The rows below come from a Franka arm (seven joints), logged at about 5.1 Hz.
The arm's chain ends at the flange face. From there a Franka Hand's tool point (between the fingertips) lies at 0.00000 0.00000 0.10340 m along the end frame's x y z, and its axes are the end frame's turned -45 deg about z.
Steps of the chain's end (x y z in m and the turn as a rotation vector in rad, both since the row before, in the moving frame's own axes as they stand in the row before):
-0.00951 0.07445 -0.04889 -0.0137 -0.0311 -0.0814
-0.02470 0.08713 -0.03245 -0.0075 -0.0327 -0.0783
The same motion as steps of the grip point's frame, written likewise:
-0.06269 0.04478 -0.04895 0.0123 -0.0317 -0.0814
-0.08208 0.04242 -0.03251 0.0178 -0.0284 -0.0783

